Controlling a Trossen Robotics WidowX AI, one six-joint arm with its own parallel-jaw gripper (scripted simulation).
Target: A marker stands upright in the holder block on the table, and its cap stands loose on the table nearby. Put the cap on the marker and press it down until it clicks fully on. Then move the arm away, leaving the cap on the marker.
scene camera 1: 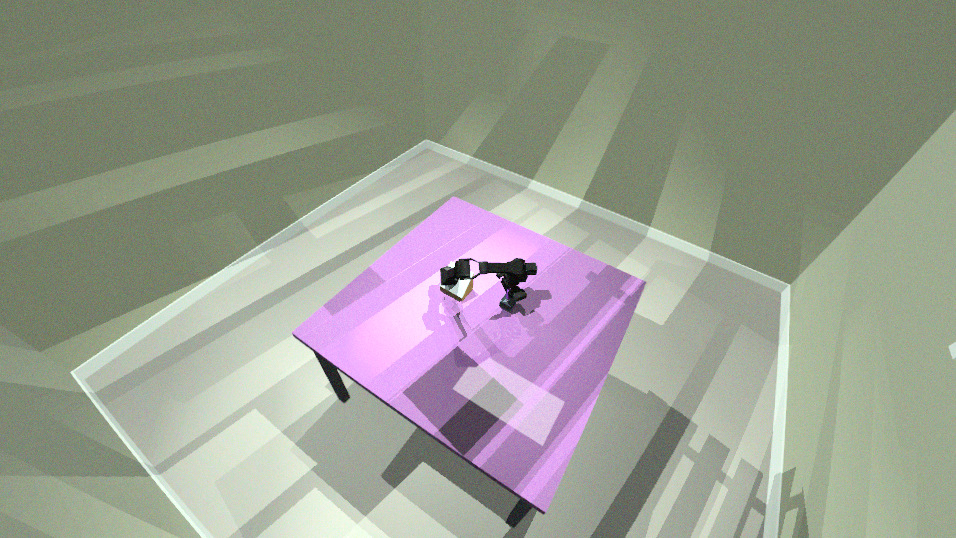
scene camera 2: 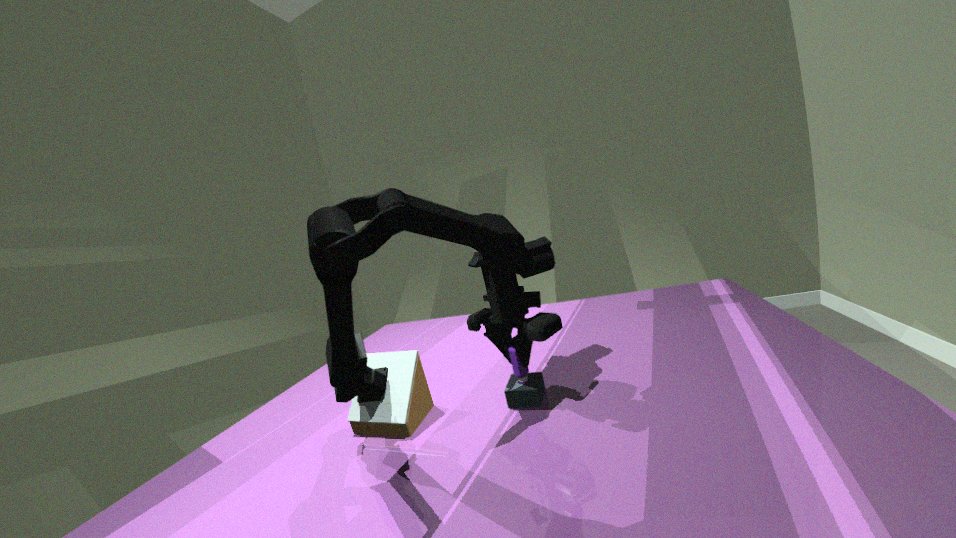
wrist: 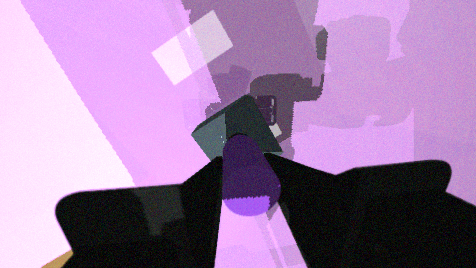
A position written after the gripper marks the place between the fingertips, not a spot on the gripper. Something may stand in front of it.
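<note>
The gripper [scene camera 2: 519, 365] holds a purple cap [wrist: 250, 187]. In the wrist view, too, the gripper [wrist: 243, 160] can be seen.
</note>
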